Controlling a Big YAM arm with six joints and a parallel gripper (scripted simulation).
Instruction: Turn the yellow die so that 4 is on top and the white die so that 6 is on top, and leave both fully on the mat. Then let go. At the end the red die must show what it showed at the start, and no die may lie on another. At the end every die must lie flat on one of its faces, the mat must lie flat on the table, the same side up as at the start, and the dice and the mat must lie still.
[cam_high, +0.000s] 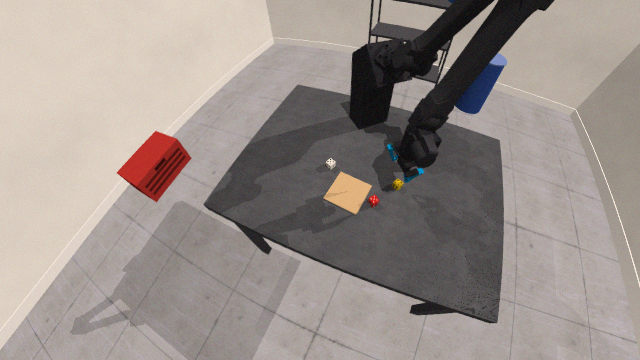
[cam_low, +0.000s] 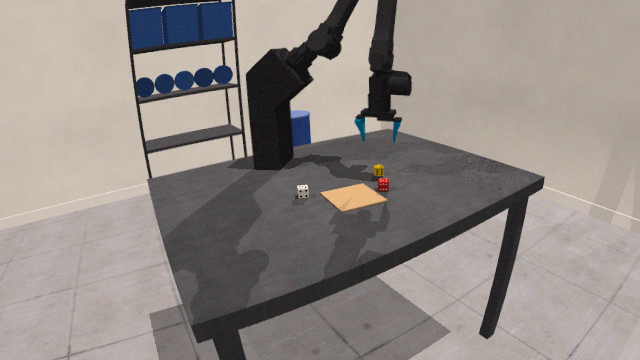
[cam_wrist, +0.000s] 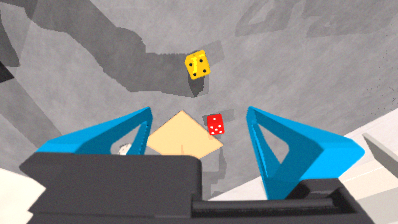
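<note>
My hand is 110 mm above the yellow die, 20 mm past it and 10 mm to the right of it. From my hand the other things lie so: tan mat: 130 mm to the right, 130 mm ahead, 120 mm below; then red die: 110 mm below, 100 mm ahead, 30 mm to the right; then white die: 260 mm to the right, 110 mm below, 70 mm ahead.
</note>
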